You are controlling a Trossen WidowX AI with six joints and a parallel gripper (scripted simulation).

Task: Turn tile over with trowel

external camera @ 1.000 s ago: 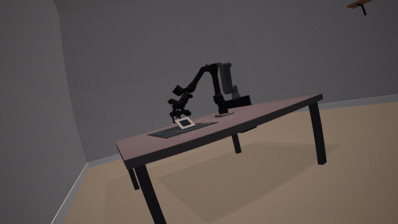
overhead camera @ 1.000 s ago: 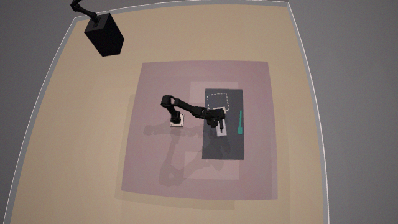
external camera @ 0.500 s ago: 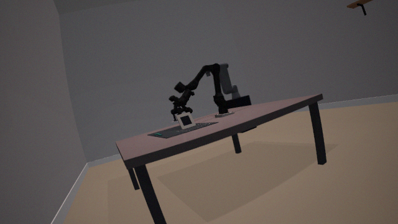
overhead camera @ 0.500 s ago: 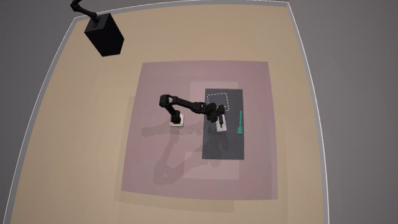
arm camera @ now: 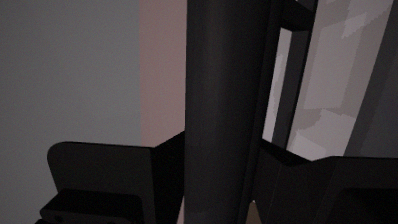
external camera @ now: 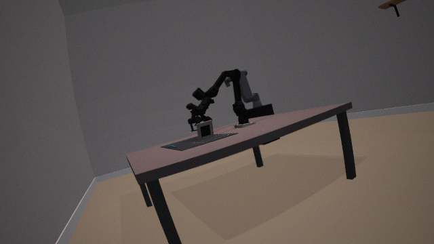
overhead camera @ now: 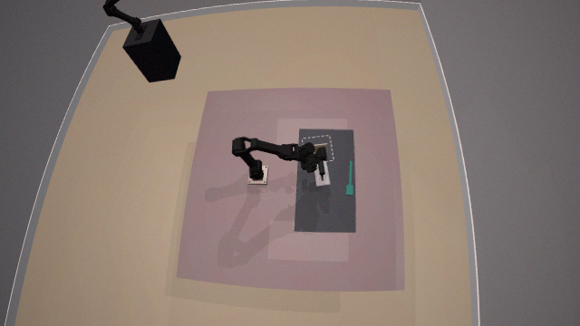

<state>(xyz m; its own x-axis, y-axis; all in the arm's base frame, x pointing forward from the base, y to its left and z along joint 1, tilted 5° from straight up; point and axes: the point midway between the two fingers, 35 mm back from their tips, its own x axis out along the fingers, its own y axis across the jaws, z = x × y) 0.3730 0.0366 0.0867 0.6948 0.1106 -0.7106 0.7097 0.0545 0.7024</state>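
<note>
The dark mat is 1 cm ahead of my gripper tip, 6 cm to the right of it and 13 cm below it. Also, from my gripper tip: tile: 3 cm behind, 9 cm to the left, 6 cm below; teal long-handled tool: 15 cm ahead, 9 cm to the right, 10 cm below.
</note>
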